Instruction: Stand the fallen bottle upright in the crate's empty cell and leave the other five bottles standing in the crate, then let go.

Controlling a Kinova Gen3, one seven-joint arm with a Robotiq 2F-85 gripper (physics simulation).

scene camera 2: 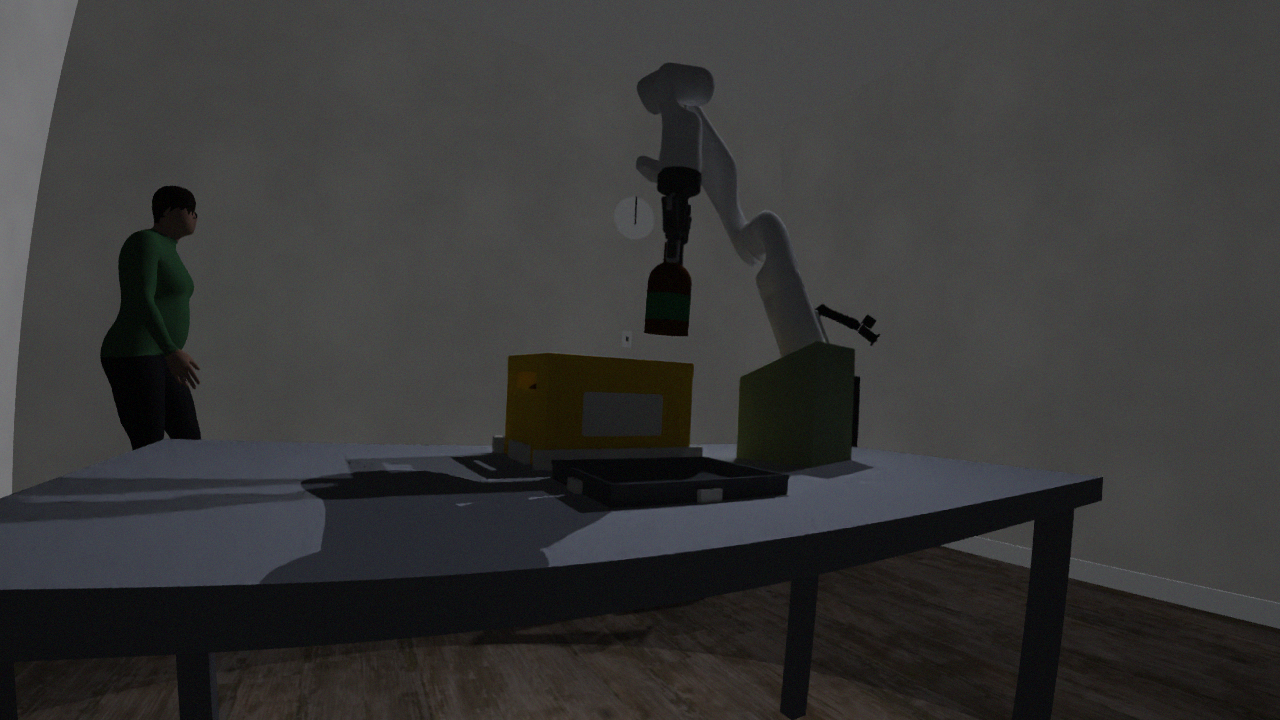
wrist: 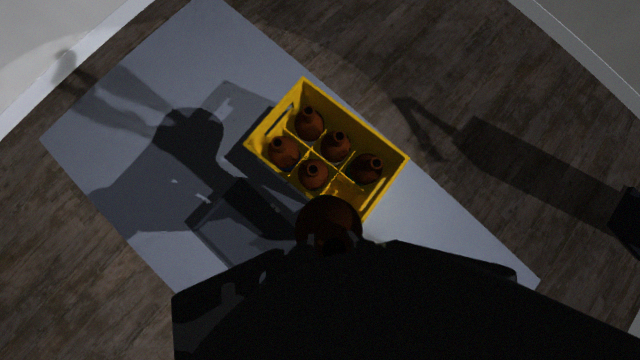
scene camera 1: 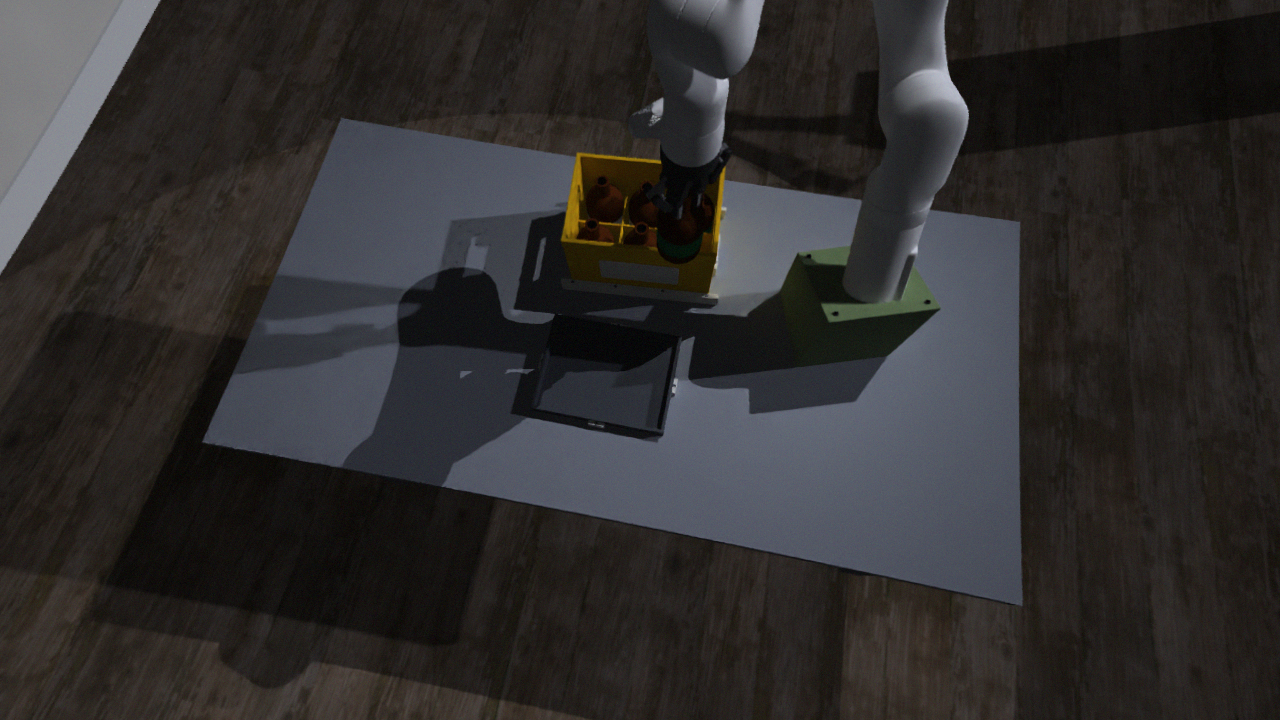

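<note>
A brown bottle with a green band hangs upright from my gripper, which is shut on its neck. In the second scene view its base is above the top rim of the yellow crate. In the wrist view the other five bottles stand in the crate, among them a bottle at the far corner and one near the empty cell. The empty cell is at the crate's near corner, partly hidden by the held bottle.
A low black tray lies in front of the crate on the grey table. A green block under the arm's base stands to the right. A person stands behind the table at the left.
</note>
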